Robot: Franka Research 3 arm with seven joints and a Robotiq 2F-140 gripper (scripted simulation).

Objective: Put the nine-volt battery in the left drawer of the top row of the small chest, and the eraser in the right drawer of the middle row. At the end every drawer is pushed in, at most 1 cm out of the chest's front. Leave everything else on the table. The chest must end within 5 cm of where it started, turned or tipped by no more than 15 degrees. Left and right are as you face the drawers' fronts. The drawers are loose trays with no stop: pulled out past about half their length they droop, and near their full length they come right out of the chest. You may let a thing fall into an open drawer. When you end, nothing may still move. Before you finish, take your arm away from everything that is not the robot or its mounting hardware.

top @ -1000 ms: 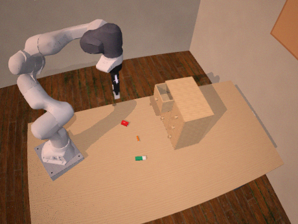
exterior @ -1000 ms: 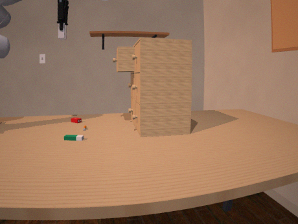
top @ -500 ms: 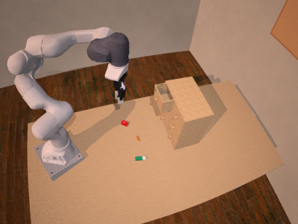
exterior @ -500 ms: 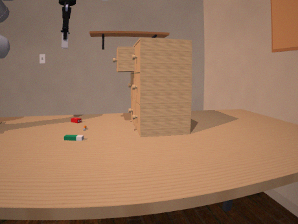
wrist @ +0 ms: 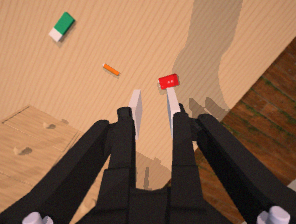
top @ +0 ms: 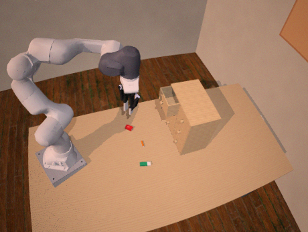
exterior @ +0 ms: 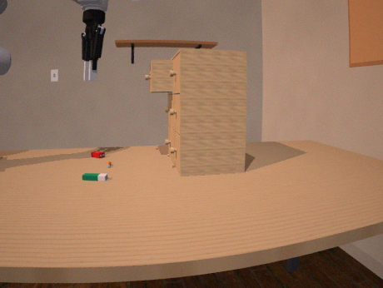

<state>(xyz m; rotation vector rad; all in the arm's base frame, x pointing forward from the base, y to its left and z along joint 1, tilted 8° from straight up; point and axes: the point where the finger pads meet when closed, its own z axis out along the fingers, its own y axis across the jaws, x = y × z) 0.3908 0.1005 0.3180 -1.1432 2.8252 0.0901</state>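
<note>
My gripper is now 10 mm short of the red nine-volt battery, 60 mm to the right of it and 300 mm above it. Also, from my hand: small orange object (70 mm ahead, 70 mm to the right, 300 mm below); then green-and-white eraser (70 mm ahead, 210 mm to the right, 300 mm below).
</note>
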